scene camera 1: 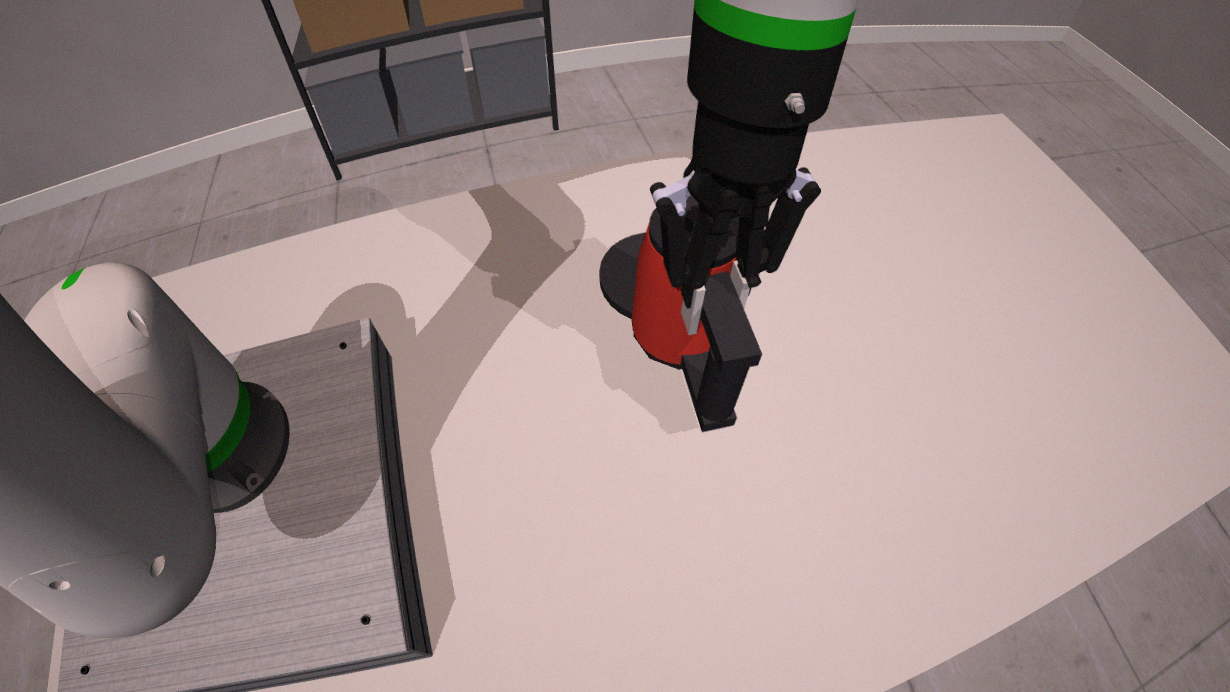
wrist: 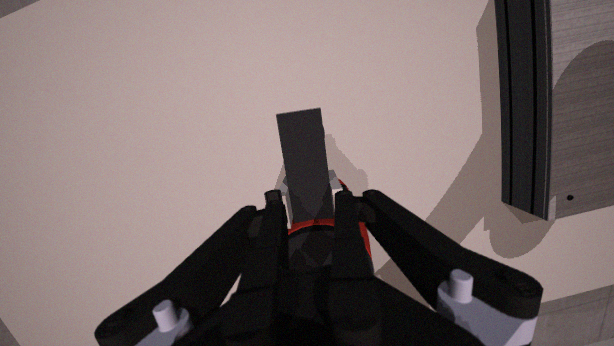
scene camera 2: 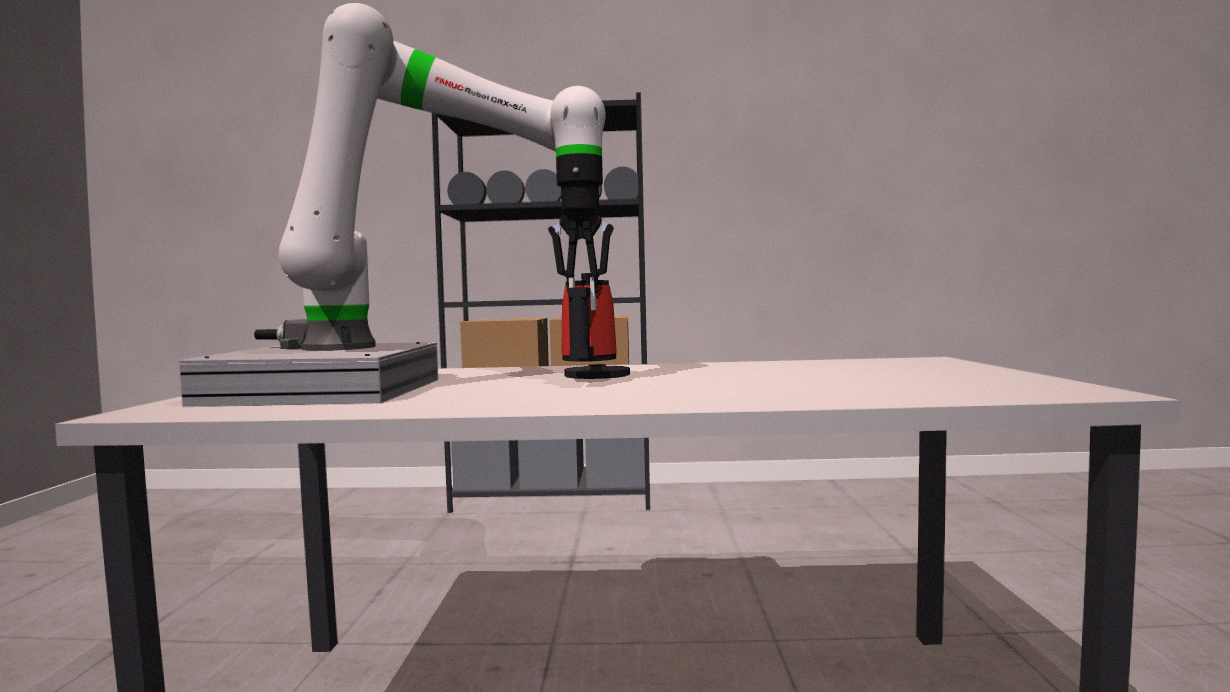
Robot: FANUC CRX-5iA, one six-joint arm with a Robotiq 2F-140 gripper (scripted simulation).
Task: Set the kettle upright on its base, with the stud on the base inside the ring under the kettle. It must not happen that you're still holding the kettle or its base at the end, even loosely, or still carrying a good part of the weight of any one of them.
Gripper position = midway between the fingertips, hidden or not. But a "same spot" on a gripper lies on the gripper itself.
Labels:
gripper: scene camera 1; wrist; scene camera 2 583,310
same spot on gripper: (scene camera 1: 670,201) = (wrist: 515,306)

